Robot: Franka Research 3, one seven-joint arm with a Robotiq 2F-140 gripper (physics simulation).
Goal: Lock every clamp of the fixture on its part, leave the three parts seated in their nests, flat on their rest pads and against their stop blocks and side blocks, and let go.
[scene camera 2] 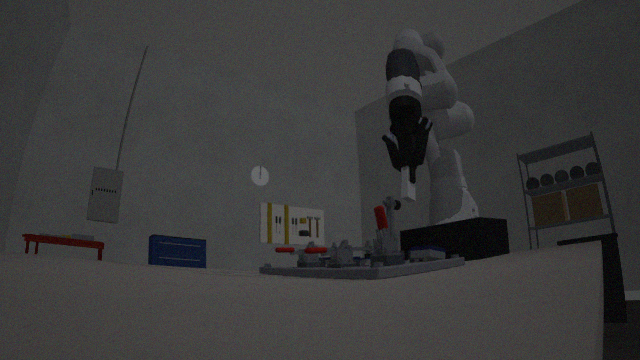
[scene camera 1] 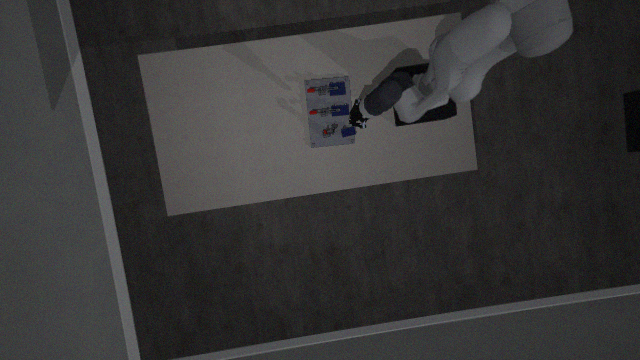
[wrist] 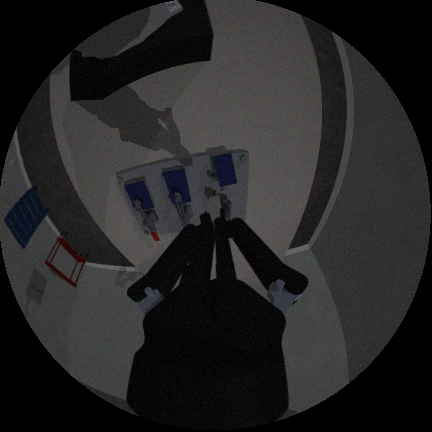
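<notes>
The fixture plate carries three blue-topped parts. Two parts, the far one and the middle one, have clamp arms down over them, with red handles lying low. The third part looks roughly level and lies close to the plate's edge, apart from its clamp; its pad contact is hidden. That clamp is open, arm upright, red handle raised. My gripper is shut, empty, above the plate's robot side.
The fixture stands on a pale table. The black robot base is on the robot's side of it. The open clamp's upright arm stands near my fingers in the second scene view. A shelf rack stands in the background.
</notes>
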